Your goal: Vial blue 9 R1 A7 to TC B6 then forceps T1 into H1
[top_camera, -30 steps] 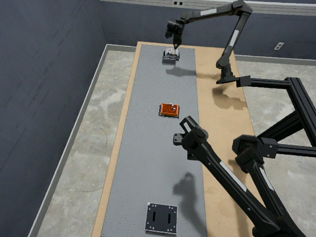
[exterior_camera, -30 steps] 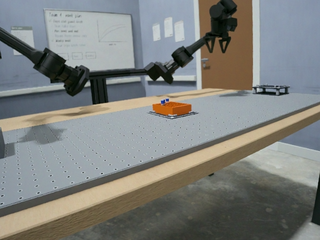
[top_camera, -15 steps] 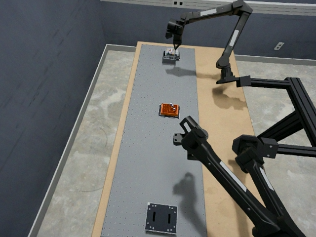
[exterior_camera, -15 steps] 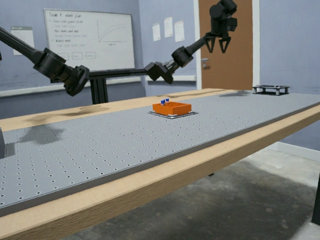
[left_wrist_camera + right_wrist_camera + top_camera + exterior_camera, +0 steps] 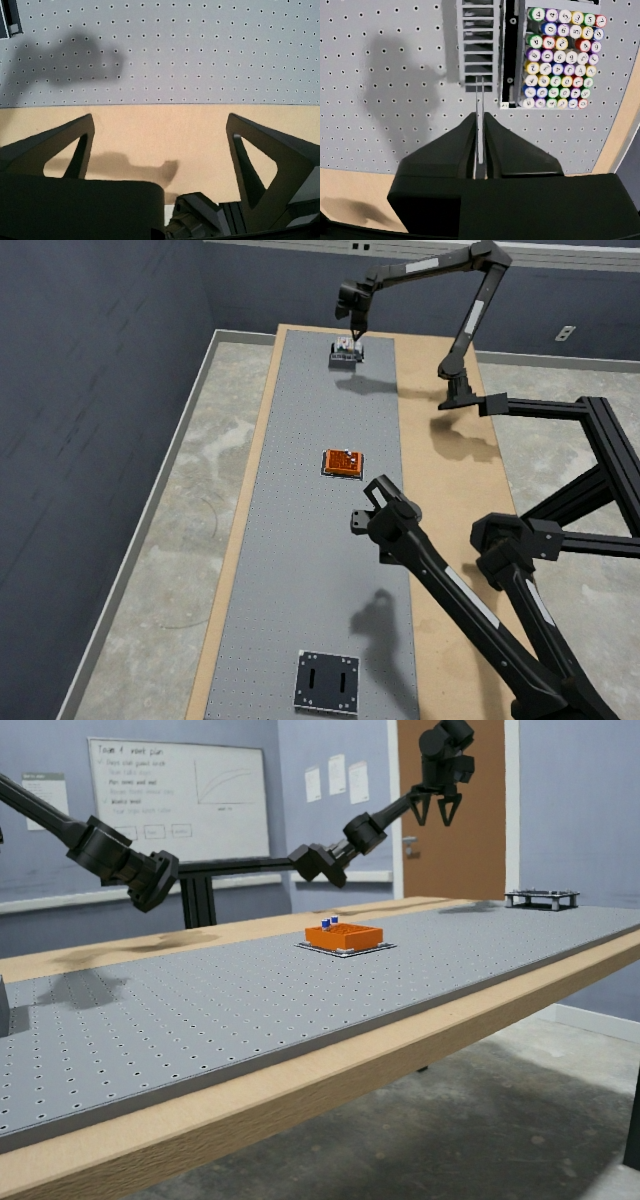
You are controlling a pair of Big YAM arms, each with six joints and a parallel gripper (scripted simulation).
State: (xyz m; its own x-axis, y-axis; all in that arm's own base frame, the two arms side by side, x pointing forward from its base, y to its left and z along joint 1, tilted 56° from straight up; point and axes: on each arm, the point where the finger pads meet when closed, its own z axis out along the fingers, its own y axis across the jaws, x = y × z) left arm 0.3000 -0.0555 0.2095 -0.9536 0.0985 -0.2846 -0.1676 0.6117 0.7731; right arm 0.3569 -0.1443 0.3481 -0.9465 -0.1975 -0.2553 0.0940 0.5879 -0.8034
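The grey holder H1 lies 13 cm below my right hand and 4 cm ahead of it. The rest, counted from my right hand: orange tube carrier: 56 cm to the left, 12 cm below, 5 cm ahead.
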